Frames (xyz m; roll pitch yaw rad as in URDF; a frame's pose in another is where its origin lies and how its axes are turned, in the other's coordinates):
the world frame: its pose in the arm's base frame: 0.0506 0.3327 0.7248 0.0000 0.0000 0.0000
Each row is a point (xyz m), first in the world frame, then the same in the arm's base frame.
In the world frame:
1: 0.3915 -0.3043 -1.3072
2: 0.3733 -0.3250 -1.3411
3: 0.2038 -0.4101 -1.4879
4: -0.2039 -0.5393 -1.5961
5: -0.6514 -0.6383 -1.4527
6: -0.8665 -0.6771 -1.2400
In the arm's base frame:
1: 0.4421 0.0284 -0.5824
2: 0.4239 0.0077 -0.6163
3: 0.2544 -0.0774 -0.7631
4: -0.1533 -0.2066 -0.8713
5: -0.6008 -0.3056 -0.7279
6: -0.8159 -0.3444 -0.5152

